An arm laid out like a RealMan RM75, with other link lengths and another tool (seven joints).
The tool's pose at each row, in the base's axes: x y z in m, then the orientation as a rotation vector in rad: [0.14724, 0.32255, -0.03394, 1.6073, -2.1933, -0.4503]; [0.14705, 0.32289, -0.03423, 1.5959, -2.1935, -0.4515]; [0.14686, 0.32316, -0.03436, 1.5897, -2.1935, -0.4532]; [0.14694, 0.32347, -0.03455, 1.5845, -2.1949, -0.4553]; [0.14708, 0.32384, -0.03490, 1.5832, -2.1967, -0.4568]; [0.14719, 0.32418, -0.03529, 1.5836, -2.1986, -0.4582]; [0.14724, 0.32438, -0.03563, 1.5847, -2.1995, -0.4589]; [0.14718, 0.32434, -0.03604, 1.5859, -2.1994, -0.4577]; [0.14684, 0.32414, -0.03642, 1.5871, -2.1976, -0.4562]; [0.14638, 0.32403, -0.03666, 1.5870, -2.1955, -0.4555]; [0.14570, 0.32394, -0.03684, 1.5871, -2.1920, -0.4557]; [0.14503, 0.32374, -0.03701, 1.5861, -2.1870, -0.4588]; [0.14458, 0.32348, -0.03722, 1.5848, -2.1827, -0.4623]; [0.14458, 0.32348, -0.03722, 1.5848, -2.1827, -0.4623]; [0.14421, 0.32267, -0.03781, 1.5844, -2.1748, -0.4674]
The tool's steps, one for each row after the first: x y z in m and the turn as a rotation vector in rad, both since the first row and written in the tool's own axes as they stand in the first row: [-0.00031, 0.00012, 0.00036, -0.0054, 0.0025, 0.0072]; [-0.00053, 0.00030, 0.00057, -0.0088, 0.0034, 0.0109]; [-0.00087, 0.00023, 0.00071, -0.0113, 0.0028, 0.0143]; [-0.00130, 0.00006, 0.00096, -0.0117, 0.0011, 0.0154]; [-0.00170, -0.00011, 0.00126, -0.0112, -0.0010, 0.0155]; [-0.00194, -0.00026, 0.00154, -0.0106, -0.0023, 0.0149]; [-0.00194, -0.00041, 0.00192, -0.0095, -0.0020, 0.0143]; [-0.00170, -0.00037, 0.00241, -0.0092, -0.0003, 0.0132]; [-0.00150, -0.00013, 0.00284, -0.0100, 0.0016, 0.0128]; [-0.00125, 0.00033, 0.00332, -0.0119, 0.0038, 0.0117]; [-0.00089, 0.00075, 0.00379, -0.0164, 0.0059, 0.0103]; [-0.00055, 0.00095, 0.00418, -0.0208, 0.0074, 0.0093]; [-0.00055, 0.00095, 0.00418, -0.0208, 0.0074, 0.0093]; [0.00026, 0.00074, 0.00485, -0.0275, 0.0102, 0.0064]
